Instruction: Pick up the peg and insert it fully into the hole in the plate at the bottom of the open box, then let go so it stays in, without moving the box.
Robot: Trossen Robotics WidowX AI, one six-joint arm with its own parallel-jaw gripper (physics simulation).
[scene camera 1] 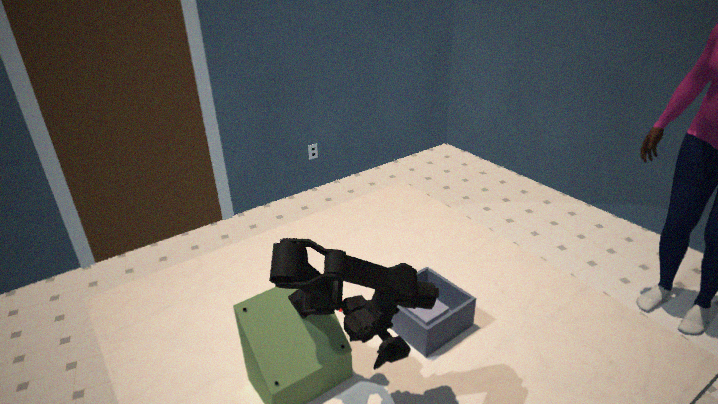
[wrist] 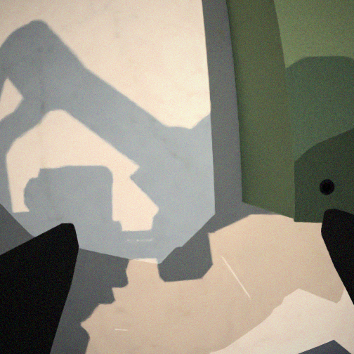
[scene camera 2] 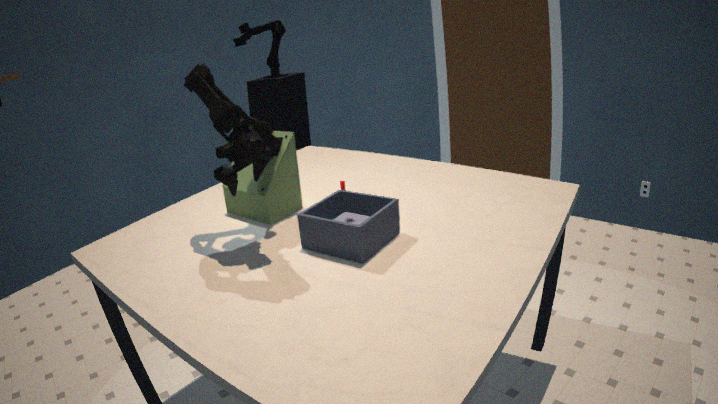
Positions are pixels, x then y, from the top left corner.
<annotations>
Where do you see a grey box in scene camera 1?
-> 425, 339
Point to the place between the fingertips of my gripper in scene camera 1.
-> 363, 354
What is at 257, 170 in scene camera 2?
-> My gripper.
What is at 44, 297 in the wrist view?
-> My gripper.
</annotations>
